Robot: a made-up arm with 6 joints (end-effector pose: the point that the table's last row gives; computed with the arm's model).
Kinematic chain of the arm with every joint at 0, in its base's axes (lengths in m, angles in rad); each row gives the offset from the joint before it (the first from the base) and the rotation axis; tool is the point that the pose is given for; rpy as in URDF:
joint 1: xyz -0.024 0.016 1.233 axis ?
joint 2: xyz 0.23 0 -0.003 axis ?
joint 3: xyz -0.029 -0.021 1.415 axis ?
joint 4: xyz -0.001 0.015 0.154 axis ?
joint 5: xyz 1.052 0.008 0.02 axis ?
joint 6: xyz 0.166 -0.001 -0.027 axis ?
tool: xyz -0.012 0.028 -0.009 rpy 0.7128 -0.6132 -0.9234
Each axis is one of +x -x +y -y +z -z.
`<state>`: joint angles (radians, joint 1 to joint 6).
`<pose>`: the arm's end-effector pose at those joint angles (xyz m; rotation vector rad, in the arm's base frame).
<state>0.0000 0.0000 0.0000 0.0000 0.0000 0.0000</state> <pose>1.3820 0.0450 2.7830 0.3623 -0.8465 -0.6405</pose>
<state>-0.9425 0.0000 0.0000 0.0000 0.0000 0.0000</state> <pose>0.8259 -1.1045 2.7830 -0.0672 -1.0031 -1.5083</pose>
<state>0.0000 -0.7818 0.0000 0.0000 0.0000 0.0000</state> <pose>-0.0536 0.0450 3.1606 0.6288 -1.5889 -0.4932</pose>
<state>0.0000 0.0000 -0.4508 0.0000 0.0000 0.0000</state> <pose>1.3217 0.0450 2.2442 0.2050 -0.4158 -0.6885</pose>
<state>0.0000 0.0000 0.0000 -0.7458 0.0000 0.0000</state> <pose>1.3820 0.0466 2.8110 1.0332 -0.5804 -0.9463</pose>
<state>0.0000 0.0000 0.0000 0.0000 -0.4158 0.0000</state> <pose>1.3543 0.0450 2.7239 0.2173 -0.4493 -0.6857</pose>
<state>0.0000 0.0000 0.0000 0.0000 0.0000 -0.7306</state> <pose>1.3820 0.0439 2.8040 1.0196 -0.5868 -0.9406</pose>
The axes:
joint 1: +z
joint 2: +y
joint 3: -y
joint 4: -x
joint 5: -y
joint 6: -x

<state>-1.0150 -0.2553 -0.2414 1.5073 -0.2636 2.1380</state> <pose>0.4589 -0.8965 2.7738 -2.2086 0.9788 1.0928</pose>
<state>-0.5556 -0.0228 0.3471 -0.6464 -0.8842 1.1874</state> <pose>1.0223 -0.5365 3.0918 -0.2044 -0.6307 -0.3836</pose>
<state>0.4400 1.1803 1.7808 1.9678 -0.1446 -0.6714</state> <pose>2.2039 1.0245 2.5808 -0.4813 -1.7713 -0.1122</pose>
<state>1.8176 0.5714 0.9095 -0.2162 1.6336 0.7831</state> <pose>-0.4633 1.8578 3.1114 2.0990 -1.4429 -0.3563</pose>
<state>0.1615 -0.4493 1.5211 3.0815 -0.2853 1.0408</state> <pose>-1.0888 -0.1818 3.4924 2.3857 -0.3619 1.5906</pose>
